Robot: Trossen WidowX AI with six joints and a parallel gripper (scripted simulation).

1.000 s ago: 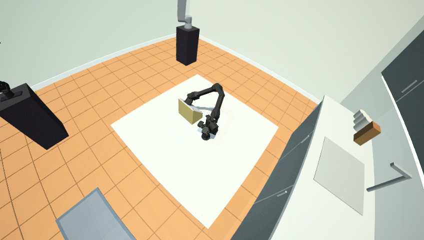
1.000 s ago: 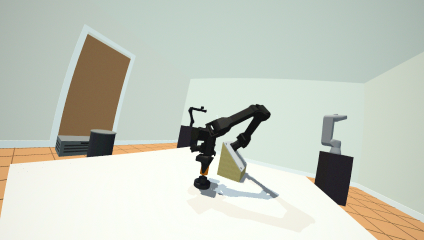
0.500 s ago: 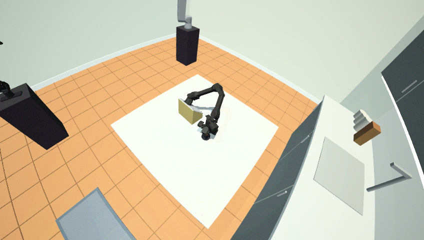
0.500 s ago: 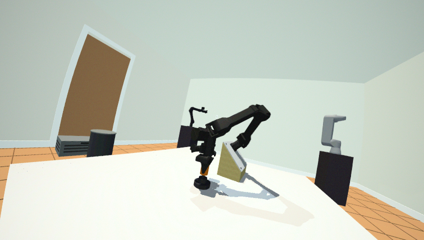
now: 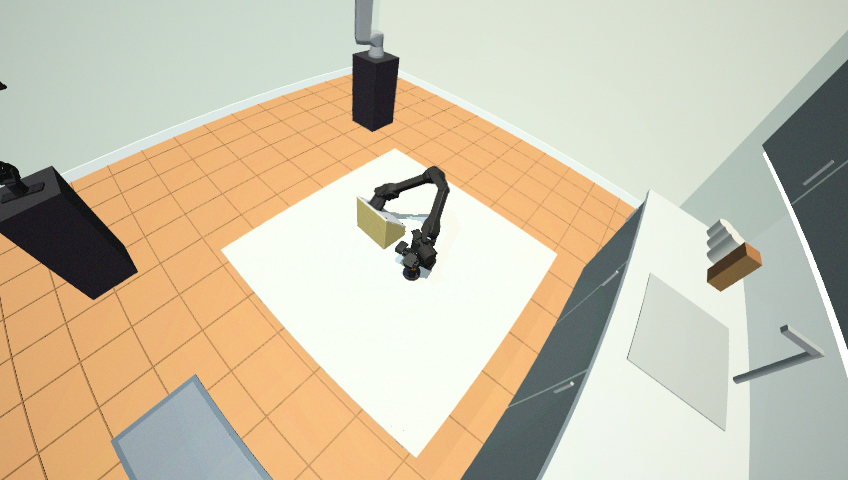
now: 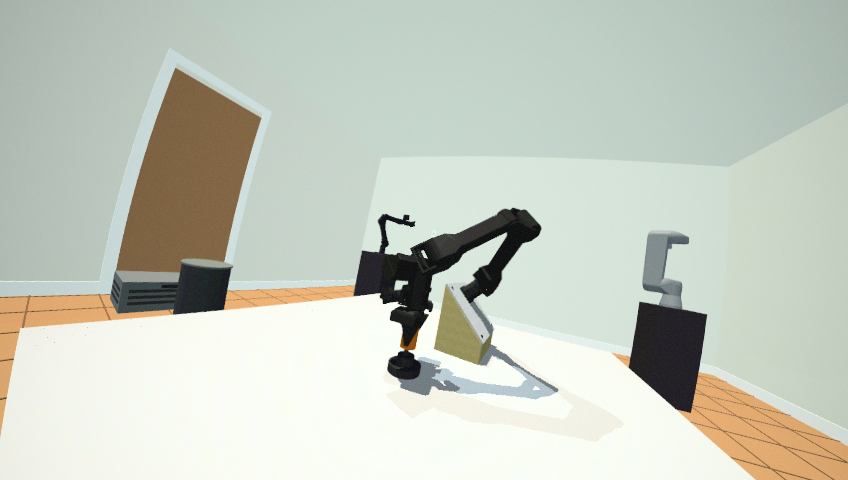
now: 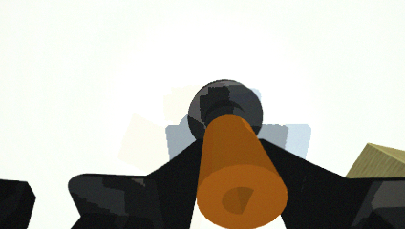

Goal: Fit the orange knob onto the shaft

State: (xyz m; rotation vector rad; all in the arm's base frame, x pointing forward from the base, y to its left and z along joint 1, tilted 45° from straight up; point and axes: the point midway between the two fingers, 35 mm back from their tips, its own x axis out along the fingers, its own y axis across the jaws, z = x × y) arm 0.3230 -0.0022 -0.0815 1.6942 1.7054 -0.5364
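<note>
Right now my gripper tip is 2 cm below the orange knob. The rest, counted from my gripper tip: dark round pedestal (4 cm below).
</note>
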